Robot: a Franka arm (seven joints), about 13 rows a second.
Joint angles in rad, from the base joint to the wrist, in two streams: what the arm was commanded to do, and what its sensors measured. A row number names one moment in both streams.
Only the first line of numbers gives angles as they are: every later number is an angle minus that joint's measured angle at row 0.
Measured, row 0: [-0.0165 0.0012 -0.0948 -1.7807 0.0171 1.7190 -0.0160]
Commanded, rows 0 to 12: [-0.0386 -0.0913 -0.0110 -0.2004 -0.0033 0.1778 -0.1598]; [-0.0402 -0.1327 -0.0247 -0.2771 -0.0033 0.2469 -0.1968]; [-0.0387 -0.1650 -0.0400 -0.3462 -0.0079 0.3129 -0.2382]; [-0.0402 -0.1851 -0.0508 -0.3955 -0.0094 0.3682 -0.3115]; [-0.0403 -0.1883 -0.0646 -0.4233 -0.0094 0.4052 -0.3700]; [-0.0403 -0.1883 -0.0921 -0.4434 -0.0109 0.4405 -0.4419]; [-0.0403 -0.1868 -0.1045 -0.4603 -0.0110 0.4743 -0.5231]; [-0.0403 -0.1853 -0.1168 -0.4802 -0.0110 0.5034 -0.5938]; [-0.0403 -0.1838 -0.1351 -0.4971 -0.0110 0.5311 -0.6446]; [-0.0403 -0.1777 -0.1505 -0.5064 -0.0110 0.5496 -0.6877]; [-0.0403 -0.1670 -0.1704 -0.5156 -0.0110 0.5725 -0.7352]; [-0.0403 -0.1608 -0.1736 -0.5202 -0.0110 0.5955 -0.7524]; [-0.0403 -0.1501 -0.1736 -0.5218 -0.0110 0.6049 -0.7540]
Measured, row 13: [-0.0444 -0.1542 -0.1671 -0.5020 -0.0003 0.5601 -0.7272]
